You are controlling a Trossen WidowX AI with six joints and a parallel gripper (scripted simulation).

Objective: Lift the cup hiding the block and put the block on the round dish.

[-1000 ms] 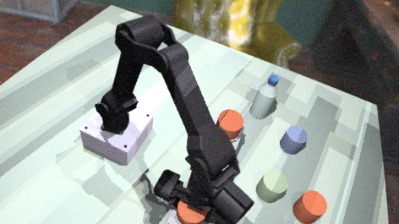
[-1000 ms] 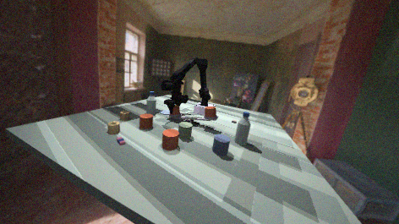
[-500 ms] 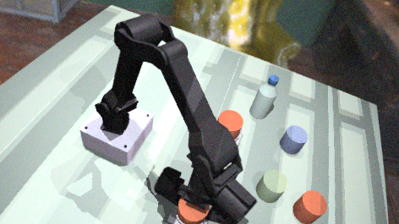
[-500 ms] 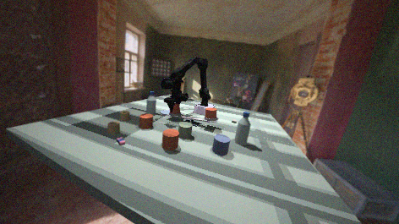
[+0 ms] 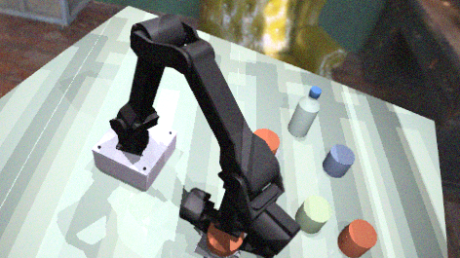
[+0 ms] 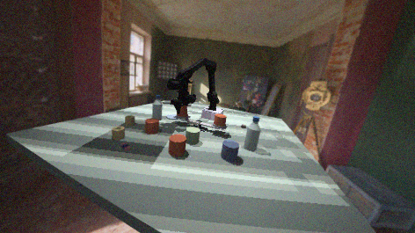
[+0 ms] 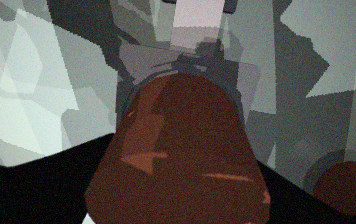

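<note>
The balance beam is 13 cm to the left of my gripper tip, 4 cm below it and 3 cm ahead of it. The rest, counted from my gripper tip: blue-red block (36 cm ahead, 11 cm to the right, 7 cm below); green cylinder (21 cm ahead, 15 cm to the left, 4 cm below); blue cylinder (34 cm to the left, 27 cm ahead, 4 cm below).
</note>
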